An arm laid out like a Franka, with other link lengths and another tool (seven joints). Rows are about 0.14 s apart.
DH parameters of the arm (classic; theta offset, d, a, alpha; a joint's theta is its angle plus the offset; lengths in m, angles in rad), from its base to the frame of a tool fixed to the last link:
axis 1: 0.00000 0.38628 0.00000 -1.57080
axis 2: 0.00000 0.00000 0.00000 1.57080
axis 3: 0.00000 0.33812 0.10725 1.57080
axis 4: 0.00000 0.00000 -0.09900 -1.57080
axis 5: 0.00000 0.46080 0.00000 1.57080
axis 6: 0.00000 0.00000 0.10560 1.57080
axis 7: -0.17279 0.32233 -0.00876 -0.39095
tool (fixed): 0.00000 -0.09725 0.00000 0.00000
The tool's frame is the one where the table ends.
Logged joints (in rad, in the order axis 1, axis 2, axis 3, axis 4, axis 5, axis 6, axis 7), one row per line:
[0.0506 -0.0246 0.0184 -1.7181 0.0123 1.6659 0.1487]
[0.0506 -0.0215 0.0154 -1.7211 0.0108 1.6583 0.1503]
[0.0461 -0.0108 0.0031 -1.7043 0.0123 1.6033 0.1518]
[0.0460 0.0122 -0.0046 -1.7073 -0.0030 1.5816 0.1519]
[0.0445 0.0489 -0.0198 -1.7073 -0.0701 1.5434 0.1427]
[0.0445 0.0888 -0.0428 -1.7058 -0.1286 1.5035 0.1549]
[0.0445 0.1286 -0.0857 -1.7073 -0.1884 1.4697 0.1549]
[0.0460 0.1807 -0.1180 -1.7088 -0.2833 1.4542 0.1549]
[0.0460 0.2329 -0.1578 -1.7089 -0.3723 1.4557 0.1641]
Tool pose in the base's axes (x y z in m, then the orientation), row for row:
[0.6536 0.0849 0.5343 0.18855 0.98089 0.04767 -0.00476]
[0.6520 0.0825 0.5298 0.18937 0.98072 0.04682 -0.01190]
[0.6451 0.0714 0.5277 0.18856 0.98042 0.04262 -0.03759]
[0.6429 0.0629 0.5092 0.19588 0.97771 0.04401 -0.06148]
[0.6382 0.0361 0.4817 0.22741 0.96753 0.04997 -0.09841]
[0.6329 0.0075 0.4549 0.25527 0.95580 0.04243 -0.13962]
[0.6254 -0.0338 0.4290 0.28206 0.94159 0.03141 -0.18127]
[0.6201 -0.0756 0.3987 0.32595 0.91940 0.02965 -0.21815]
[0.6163 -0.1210 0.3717 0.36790 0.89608 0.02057 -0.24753]
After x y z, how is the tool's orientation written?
As a quaternion, w x y z.
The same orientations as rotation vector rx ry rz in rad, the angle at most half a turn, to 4 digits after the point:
[2.7589 0.1341 -0.0134]
[2.7572 0.1316 -0.0335]
[2.7576 0.1199 -0.1057]
[2.7391 0.1233 -0.1722]
[2.6655 0.1377 -0.2711]
[2.5953 0.1152 -0.3791]
[2.5220 0.0841 -0.4855]
[2.4094 0.0777 -0.5717]
[2.3013 0.0528 -0.6357]

